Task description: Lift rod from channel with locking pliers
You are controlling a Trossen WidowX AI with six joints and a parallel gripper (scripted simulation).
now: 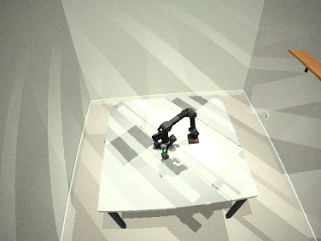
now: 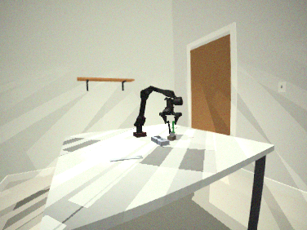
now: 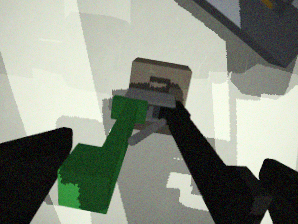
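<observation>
My gripper tip is now 2 cm past the black handle and 3 cm above it. From my gripper tip the other things lie so: grey channel block 1 cm ahead, 12 cm to the right, 11 cm below; brown holster 1 cm ahead, 1 cm to the left, 12 cm below; orange rod 1 cm ahead, 12 cm to the right, 12 cm below.
</observation>
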